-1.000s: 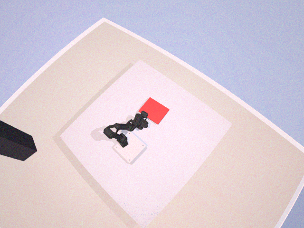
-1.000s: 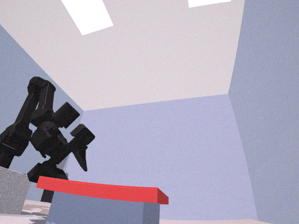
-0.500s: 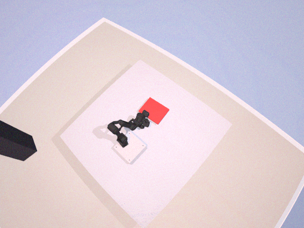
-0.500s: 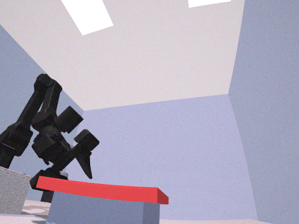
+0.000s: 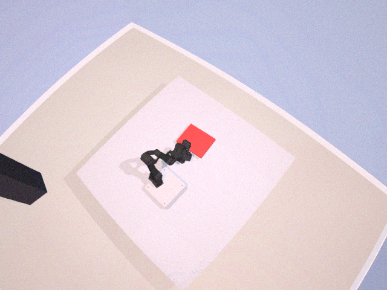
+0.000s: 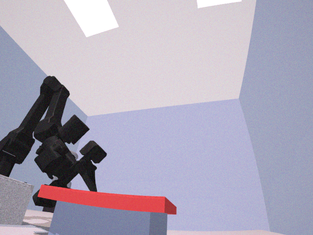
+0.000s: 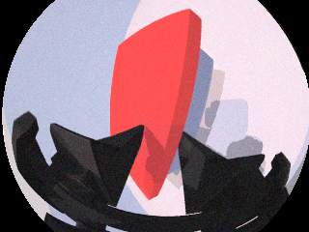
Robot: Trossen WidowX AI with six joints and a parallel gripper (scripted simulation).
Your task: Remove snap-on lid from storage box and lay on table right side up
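My gripper tip is now 7 cm short of the red lid, 2 cm to the right of it and 1 cm below it. From my gripper tip the other things lie so: storage box: 7 cm ahead, 4 cm below, 2 cm to the left.
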